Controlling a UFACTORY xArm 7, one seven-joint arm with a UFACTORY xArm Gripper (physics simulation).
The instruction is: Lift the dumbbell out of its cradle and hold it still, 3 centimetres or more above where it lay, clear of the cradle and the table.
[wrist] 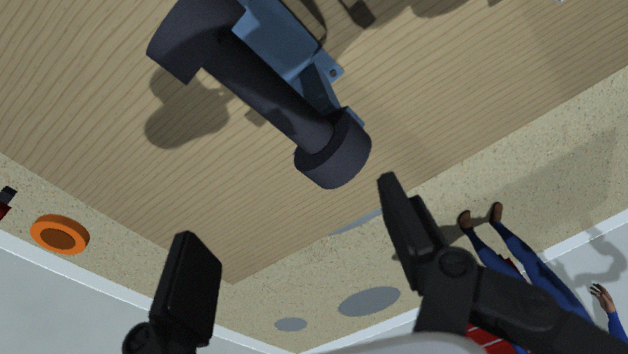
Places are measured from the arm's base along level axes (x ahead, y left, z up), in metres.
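Pixels of known places: gripper, fingertip midpoint: (290,223).
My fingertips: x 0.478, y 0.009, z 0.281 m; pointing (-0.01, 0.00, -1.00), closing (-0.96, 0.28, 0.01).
Note:
For each thing: its top centre in the pictures, then the offset to it from my fingertips. "spot": a spot on its surface instead. Level surfaces: height alone.
- dark dumbbell, top centre: (273,117) dx +0.007, dy -0.002, dz -0.115 m
- blue cradle, surface spot: (282,42) spot: dx -0.005, dy +0.003, dz -0.378 m
- wooden table top, surface height: dz -0.386 m
A dark dumbbell (265,92) lies slantwise across the upper middle of the wrist view, with one head at the upper left and the other at the lower right. It rests at a blue cradle (282,42), whose flat part and bracket show along the bar's upper right side. The cradle's far part is cut off by the top edge. My gripper (290,223) is wide open and empty. Its two black fingers stand below the dumbbell in the view, apart from it; the right fingertip appears close to the lower-right head.
The wooden table top (450,95) carries the cradle. Beyond its edges lies a speckled floor (560,130) with an orange ring (37,231) at the left and grey discs (370,301) (290,324). A figure in blue trousers (540,265) shows at the right, partly behind the right finger.

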